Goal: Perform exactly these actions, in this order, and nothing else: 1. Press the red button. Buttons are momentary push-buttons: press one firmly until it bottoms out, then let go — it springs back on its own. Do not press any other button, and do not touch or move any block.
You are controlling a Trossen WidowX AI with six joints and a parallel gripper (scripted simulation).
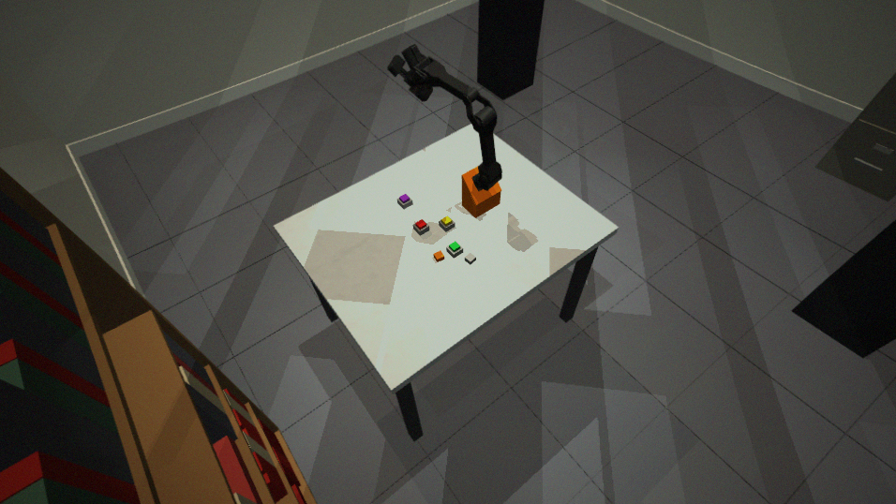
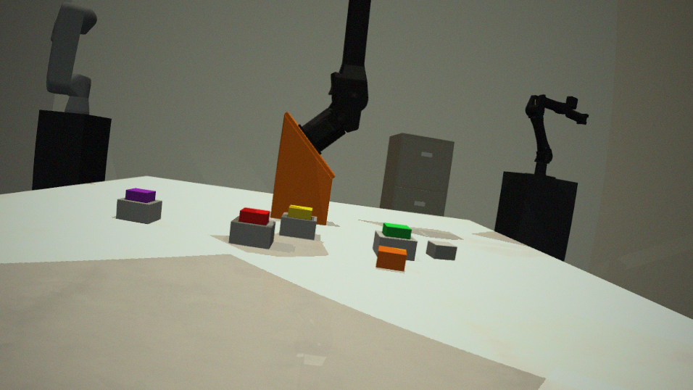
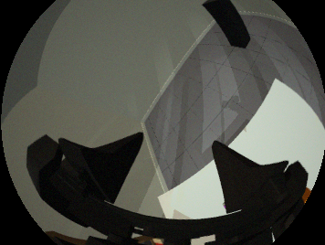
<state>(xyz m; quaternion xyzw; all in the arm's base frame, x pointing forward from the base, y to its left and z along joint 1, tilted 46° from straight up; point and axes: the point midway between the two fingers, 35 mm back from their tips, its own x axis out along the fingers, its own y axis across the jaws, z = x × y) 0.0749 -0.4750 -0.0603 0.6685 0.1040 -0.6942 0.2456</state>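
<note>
The red button lies 200 mm ahead of my gripper tip, 360 mm to the left of it and 380 mm below it. Round my gripper tip: green button: 160 mm ahead, 540 mm to the left, 380 mm below; yellow button: 110 mm ahead, 410 mm to the left, 380 mm below; purple button: 170 mm ahead, 200 mm to the left, 380 mm below.
</note>
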